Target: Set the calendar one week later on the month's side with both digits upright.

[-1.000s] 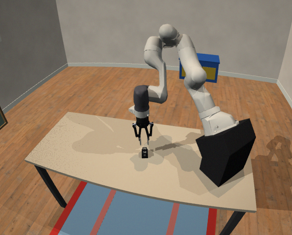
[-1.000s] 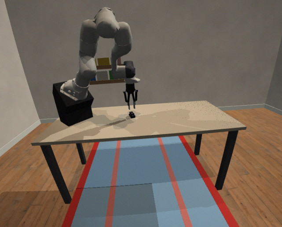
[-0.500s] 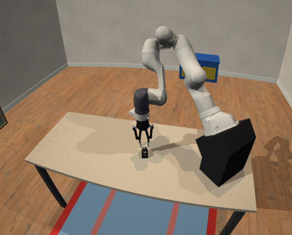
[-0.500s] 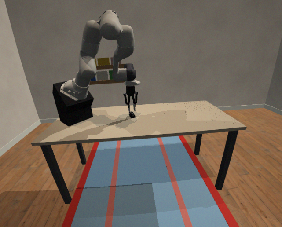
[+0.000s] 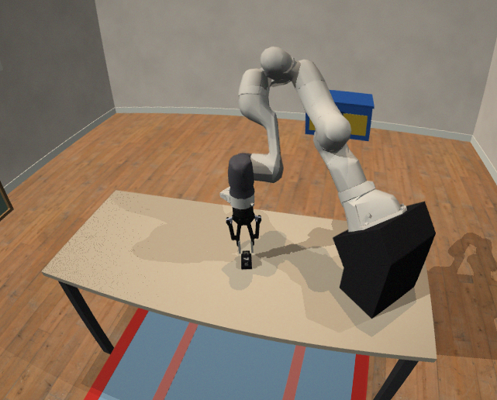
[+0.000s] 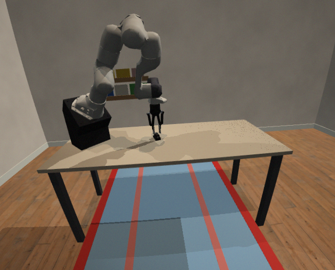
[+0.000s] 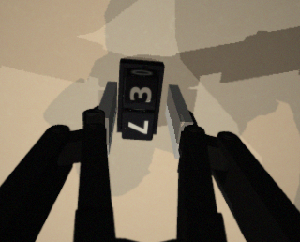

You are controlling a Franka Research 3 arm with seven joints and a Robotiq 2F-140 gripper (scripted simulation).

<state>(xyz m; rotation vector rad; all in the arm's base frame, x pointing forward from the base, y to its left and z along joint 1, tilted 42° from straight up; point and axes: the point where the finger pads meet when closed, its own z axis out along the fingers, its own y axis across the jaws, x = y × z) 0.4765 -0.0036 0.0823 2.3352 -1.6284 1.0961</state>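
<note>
The black tray lies 2 cm to the left of my hand and 7 cm below it.
</note>
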